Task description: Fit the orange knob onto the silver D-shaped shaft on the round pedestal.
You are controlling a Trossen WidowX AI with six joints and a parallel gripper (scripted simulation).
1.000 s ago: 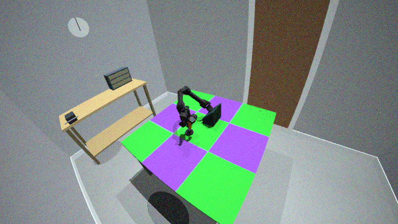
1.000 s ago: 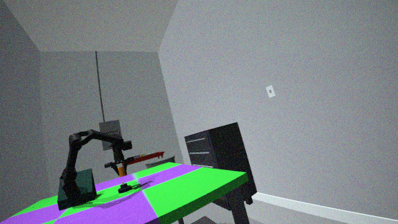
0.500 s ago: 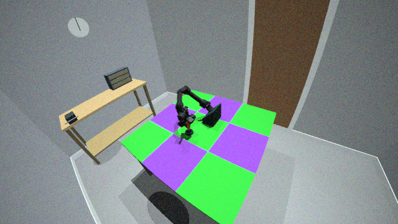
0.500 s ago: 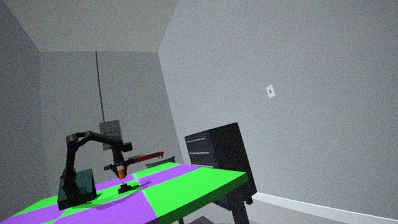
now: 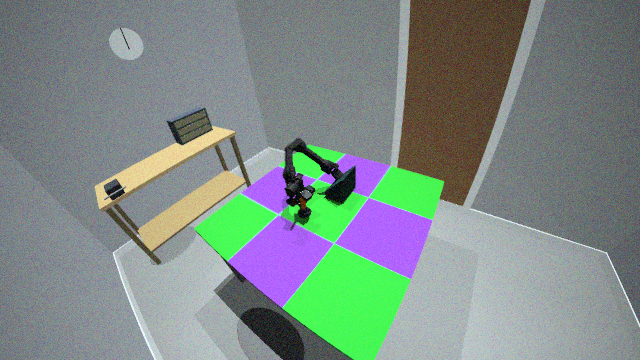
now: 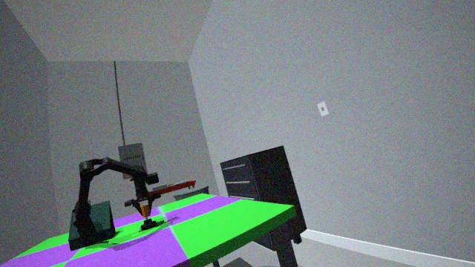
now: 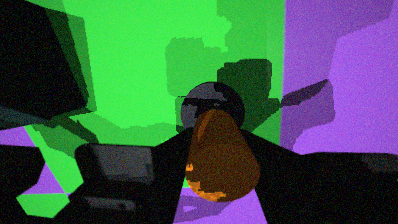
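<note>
Right now my gripper tip is 30 mm below the orange knob. Round my gripper tip: pedestal 40 mm below.
</note>
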